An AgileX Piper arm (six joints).
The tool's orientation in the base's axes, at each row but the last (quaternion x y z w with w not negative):
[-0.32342 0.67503 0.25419 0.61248]
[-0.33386 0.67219 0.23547 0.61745]
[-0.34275 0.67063 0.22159 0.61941]
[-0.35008 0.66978 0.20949 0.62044]
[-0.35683 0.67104 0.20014 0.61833]
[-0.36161 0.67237 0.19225 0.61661]
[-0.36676 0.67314 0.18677 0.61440]
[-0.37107 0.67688 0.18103 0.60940]
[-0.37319 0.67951 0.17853 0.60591]
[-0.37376 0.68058 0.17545 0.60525]
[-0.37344 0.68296 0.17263 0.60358]
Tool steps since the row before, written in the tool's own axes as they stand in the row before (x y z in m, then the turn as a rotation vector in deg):
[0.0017 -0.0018 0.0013 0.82 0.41 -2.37]
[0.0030 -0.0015 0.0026 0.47 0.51 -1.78]
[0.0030 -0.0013 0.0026 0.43 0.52 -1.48]
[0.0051 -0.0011 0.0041 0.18 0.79 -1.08]
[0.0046 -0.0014 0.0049 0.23 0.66 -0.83]
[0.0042 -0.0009 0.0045 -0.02 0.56 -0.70]
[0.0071 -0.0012 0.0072 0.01 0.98 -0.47]
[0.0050 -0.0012 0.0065 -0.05 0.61 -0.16]
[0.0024 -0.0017 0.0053 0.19 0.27 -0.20]
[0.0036 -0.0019 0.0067 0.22 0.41 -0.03]
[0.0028 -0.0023 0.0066 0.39 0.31 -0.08]
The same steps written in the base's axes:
[0.0021 -0.0004 -0.0017 -1.91 -1.58 -0.55]
[0.0028 0.0004 -0.0031 -1.58 -1.03 -0.29]
[0.0027 0.0005 -0.0031 -1.39 -0.80 -0.29]
[0.0037 0.0011 -0.0054 -1.31 -0.28 -0.14]
[0.0045 0.0015 -0.0050 -1.05 -0.20 -0.21]
[0.0038 0.0015 -0.0046 -0.89 -0.12 0.03]
[0.0060 0.0024 -0.0079 -1.03 0.32 -0.12]
[0.0054 0.0023 -0.0058 -0.55 0.30 -0.05]
[0.0049 0.0019 -0.0030 -0.33 -0.02 -0.20]
[0.0061 0.0023 -0.0044 -0.31 0.18 -0.29]
[0.0063 0.0022 -0.0036 -0.28 0.03 -0.42]

